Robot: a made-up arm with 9 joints.
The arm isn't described. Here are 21 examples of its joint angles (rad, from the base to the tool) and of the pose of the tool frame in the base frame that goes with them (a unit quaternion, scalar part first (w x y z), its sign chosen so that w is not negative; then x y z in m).
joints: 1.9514 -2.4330 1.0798 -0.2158 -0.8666 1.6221 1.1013 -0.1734 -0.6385
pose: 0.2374 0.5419 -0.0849 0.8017 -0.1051 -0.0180 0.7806
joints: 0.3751 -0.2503 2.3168 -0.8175 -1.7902 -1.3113 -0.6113 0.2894 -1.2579
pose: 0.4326 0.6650 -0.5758 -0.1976 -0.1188 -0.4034 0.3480
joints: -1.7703 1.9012 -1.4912 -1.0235 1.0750 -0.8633 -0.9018 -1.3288 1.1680
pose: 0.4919 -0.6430 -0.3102 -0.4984 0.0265 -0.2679 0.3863
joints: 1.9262 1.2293 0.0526 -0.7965 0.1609 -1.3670 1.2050 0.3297 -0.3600
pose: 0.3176 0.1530 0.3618 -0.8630 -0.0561 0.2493 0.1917
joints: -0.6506 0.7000 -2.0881 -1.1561 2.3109 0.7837 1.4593 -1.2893 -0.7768
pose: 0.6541 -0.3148 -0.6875 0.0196 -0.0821 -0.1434 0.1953
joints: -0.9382 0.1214 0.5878 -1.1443 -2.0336 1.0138 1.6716 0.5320 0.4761
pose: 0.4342 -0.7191 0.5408 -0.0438 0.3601 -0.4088 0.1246
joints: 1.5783 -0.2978 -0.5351 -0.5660 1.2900 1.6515 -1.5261 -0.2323 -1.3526
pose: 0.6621 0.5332 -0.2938 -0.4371 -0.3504 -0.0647 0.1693
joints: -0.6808 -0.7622 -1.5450 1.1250 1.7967 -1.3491 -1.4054 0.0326 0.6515
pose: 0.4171 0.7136 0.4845 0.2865 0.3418 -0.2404 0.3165
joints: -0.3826 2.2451 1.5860 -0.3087 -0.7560 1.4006 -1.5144 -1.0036 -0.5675
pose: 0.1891 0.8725 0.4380 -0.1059 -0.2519 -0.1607 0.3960
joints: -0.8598 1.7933 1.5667 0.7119 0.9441 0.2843 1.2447 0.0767 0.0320
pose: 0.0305 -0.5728 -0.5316 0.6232 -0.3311 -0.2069 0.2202
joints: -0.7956 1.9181 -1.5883 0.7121 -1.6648 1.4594 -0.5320 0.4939 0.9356
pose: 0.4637 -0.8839 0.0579 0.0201 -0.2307 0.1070 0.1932
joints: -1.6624 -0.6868 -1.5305 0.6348 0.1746 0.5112 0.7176 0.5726 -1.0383
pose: 0.7337 0.2331 -0.6383 0.0028 0.2983 -0.0154 0.2819
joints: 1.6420 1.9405 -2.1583 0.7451 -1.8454 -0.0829 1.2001 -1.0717 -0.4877
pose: 0.6751 0.2306 -0.6967 -0.0749 0.0696 0.0603 0.3267
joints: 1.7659 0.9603 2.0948 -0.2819 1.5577 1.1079 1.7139 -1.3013 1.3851
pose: 0.0772 0.3666 0.0919 0.9226 -0.2527 0.1966 0.2036
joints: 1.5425 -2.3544 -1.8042 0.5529 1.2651 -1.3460 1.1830 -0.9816 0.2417
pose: 0.3240 -0.8054 0.3142 -0.3843 -0.0913 -0.2314 0.5136
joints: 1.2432 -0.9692 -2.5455 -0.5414 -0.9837 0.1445 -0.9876 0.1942 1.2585
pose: 0.6014 -0.3240 -0.6454 0.3419 -0.4223 -0.1923 0.2656
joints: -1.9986 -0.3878 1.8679 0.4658 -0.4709 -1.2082 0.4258 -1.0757 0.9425
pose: 0.5199 0.6013 0.4756 0.3767 0.3895 0.1716 0.4291
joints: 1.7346 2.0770 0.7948 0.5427 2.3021 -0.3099 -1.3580 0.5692 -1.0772
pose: 0.4028 -0.5997 -0.2950 -0.6254 0.0744 0.1579 0.3360
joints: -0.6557 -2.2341 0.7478 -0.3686 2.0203 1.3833 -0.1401 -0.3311 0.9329
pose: 0.2329 -0.6306 0.3422 -0.6565 0.2392 -0.0255 0.6701
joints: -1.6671 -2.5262 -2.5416 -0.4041 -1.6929 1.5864 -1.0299 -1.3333 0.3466
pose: 0.4097 0.1024 -0.8669 0.2649 -0.0668 0.1759 0.4501
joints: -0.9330 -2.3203 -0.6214 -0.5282 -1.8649 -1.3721 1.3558 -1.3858 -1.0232
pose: 0.0914 0.2753 -0.8174 0.4978 0.1301 0.0971 0.6283
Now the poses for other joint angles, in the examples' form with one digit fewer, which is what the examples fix.
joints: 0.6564 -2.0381 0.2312 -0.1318 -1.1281 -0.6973 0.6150 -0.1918 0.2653
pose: 0.415 0.433 0.214 -0.771 -0.024 -0.331 0.731
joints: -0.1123 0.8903 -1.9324 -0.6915 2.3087 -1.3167 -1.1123 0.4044 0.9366
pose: 0.015 -0.593 -0.803 0.058 -0.173 -0.149 0.079
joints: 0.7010 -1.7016 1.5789 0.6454 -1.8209 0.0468 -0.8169 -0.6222 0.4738
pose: 0.957 -0.110 0.003 -0.268 -0.023 -0.180 0.661
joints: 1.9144 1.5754 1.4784 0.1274 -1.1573 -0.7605 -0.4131 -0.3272 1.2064
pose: 0.921 0.088 0.133 0.355 -0.018 0.323 0.307
